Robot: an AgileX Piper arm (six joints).
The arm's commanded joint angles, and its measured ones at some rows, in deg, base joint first. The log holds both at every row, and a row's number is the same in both.
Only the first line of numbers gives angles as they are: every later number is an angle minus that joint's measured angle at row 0.
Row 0, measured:
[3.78 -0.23 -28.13 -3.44 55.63 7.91]
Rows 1 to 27, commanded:
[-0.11 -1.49 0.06 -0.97 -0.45 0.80]
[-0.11 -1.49 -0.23 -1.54 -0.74 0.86]
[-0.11 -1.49 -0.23 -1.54 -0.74 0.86]
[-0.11 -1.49 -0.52 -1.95 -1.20 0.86]
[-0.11 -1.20 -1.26 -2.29 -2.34 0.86]
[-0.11 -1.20 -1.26 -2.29 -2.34 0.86]
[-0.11 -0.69 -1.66 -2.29 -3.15 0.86]
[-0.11 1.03 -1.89 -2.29 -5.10 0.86]
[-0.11 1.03 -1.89 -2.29 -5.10 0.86]
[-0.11 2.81 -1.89 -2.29 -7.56 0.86]
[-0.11 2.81 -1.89 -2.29 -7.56 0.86]
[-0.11 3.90 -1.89 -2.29 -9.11 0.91]
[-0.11 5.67 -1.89 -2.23 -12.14 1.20]
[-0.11 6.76 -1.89 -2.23 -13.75 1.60]
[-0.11 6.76 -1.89 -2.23 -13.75 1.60]
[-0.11 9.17 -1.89 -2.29 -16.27 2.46]
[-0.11 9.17 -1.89 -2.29 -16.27 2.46]
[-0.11 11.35 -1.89 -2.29 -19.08 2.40]
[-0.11 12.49 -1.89 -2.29 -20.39 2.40]
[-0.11 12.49 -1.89 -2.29 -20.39 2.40]
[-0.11 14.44 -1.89 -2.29 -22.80 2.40]
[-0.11 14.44 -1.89 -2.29 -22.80 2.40]
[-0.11 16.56 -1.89 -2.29 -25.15 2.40]
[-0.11 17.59 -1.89 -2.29 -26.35 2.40]
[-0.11 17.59 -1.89 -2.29 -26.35 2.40]
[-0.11 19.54 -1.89 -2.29 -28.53 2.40]
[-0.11 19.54 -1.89 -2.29 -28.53 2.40]
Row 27, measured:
[0.00 17.30 -1.49 -1.83 -24.46 2.06]
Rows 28 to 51, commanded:
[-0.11 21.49 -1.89 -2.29 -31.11 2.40]
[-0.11 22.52 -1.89 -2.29 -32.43 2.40]
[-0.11 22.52 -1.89 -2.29 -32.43 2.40]
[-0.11 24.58 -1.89 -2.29 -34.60 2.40]
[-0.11 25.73 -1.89 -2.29 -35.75 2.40]
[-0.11 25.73 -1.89 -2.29 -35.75 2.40]
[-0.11 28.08 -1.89 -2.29 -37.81 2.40]
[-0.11 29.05 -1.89 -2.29 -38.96 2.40]
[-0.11 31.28 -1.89 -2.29 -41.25 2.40]
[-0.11 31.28 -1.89 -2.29 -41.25 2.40]
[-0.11 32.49 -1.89 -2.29 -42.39 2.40]
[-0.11 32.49 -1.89 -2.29 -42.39 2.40]
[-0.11 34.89 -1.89 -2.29 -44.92 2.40]
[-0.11 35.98 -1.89 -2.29 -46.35 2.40]
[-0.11 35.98 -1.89 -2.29 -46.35 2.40]
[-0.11 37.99 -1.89 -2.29 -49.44 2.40]
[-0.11 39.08 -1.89 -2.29 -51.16 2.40]
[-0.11 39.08 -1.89 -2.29 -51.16 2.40]
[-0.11 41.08 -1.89 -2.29 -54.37 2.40]
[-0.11 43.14 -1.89 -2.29 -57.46 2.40]
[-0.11 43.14 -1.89 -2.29 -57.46 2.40]
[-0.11 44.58 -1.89 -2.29 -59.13 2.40]
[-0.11 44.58 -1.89 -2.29 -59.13 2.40]
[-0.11 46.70 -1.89 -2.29 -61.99 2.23]
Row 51, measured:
[0.00 44.18 -1.49 -1.83 -56.89 2.40]
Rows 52 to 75, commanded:
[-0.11 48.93 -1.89 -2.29 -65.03 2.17]
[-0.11 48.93 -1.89 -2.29 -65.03 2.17]
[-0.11 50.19 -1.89 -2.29 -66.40 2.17]
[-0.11 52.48 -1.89 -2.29 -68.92 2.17]
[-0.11 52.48 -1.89 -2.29 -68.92 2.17]
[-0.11 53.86 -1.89 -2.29 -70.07 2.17]
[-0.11 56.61 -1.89 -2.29 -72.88 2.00]
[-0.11 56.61 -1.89 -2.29 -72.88 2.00]
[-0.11 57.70 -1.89 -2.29 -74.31 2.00]
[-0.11 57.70 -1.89 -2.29 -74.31 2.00]
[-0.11 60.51 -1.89 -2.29 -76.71 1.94]
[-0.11 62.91 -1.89 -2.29 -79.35 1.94]
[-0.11 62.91 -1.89 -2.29 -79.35 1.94]
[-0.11 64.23 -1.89 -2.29 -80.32 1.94]
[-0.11 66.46 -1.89 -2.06 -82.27 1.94]
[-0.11 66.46 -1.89 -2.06 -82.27 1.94]
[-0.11 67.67 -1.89 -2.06 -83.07 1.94]
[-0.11 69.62 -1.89 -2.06 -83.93 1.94]
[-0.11 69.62 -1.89 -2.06 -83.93 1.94]
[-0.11 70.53 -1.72 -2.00 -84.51 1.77]
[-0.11 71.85 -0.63 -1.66 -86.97 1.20]
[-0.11 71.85 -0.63 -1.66 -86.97 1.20]
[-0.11 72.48 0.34 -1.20 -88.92 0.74]
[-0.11 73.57 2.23 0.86 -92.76 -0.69]
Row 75, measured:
[0.00 72.42 0.23 -1.03 -87.37 1.54]
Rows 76 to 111, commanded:
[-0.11 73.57 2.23 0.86 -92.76 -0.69]
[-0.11 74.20 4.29 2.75 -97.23 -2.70]
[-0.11 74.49 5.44 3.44 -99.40 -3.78]
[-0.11 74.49 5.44 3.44 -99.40 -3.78]
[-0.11 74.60 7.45 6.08 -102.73 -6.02]
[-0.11 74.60 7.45 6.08 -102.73 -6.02]
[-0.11 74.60 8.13 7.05 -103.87 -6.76]
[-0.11 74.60 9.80 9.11 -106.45 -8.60]
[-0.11 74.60 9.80 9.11 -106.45 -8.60]
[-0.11 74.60 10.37 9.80 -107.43 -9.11]
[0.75 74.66 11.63 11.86 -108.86 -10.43]
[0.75 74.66 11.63 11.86 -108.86 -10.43]
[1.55 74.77 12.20 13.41 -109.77 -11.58]
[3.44 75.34 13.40 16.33 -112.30 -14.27]
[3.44 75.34 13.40 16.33 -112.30 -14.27]
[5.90 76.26 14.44 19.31 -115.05 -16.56]
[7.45 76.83 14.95 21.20 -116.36 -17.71]
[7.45 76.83 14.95 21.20 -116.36 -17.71]
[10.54 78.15 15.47 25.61 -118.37 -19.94]
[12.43 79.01 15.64 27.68 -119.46 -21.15]
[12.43 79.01 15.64 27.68 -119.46 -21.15]
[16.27 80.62 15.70 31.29 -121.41 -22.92]
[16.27 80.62 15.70 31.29 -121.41 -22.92]
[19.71 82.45 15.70 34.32 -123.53 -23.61]
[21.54 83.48 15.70 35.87 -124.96 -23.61]
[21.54 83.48 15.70 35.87 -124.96 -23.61]
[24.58 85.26 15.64 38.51 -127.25 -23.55]
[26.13 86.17 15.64 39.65 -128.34 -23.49]
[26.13 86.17 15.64 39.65 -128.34 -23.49]
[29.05 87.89 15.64 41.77 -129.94 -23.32]
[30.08 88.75 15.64 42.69 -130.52 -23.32]
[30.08 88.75 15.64 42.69 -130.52 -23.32]
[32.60 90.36 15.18 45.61 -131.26 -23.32]
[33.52 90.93 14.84 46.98 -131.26 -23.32]
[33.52 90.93 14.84 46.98 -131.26 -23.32]
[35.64 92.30 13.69 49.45 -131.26 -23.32]
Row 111, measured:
[33.23 90.99 15.12 46.30 -124.50 -22.92]
